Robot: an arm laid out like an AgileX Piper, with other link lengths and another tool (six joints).
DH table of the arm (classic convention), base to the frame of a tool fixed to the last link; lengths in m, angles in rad. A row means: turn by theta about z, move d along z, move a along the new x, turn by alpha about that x. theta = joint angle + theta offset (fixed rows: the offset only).
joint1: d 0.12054  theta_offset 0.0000  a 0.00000  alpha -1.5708
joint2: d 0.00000  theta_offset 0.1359  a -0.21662  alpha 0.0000
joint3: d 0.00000  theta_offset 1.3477  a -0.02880  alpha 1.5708
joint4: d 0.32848  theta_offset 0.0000  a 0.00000  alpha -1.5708
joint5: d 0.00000  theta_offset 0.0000  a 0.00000  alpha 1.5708
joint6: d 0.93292  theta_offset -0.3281  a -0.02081  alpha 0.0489
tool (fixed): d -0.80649  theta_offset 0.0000  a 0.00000  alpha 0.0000
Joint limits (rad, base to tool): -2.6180..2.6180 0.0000..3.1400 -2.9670..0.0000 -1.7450..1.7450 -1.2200..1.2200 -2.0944..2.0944
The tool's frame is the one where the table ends.
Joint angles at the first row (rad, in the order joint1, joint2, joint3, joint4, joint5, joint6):
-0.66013 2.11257 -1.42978 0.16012 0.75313 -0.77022
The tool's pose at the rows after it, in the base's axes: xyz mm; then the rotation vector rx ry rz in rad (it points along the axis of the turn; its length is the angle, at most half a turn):
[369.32 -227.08 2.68 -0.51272 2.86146 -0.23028]
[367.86 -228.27 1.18 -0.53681 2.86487 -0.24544]
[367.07 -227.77 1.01 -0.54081 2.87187 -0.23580]
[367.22 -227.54 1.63 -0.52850 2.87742 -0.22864]
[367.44 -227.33 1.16 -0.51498 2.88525 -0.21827]
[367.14 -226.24 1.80 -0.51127 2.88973 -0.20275]
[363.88 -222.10 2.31 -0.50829 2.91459 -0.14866]
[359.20 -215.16 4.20 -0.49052 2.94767 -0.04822]
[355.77 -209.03 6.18 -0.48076 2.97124 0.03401]
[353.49 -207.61 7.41 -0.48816 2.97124 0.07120]
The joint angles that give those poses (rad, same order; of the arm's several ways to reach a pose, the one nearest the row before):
-0.66602 2.11862 -1.43590 0.13029 0.75313 -0.78247
-0.66603 2.12041 -1.43587 0.11354 0.74970 -0.78732
-0.66603 2.12217 -1.43817 0.11175 0.75997 -0.78731
-0.66603 2.12216 -1.43999 0.11176 0.76685 -0.77793
-0.66603 2.12626 -1.44407 0.11176 0.77476 -0.76747
-0.66604 2.12625 -1.44546 0.11741 0.78602 -0.76747
-0.66602 2.12625 -1.44545 0.12534 0.82791 -0.76509
-0.66808 2.12627 -1.44546 0.15120 0.89689 -0.76306
-0.66808 2.12624 -1.44543 0.17087 0.95268 -0.76155
-0.67277 2.12627 -1.44547 0.18683 0.97464 -0.77858

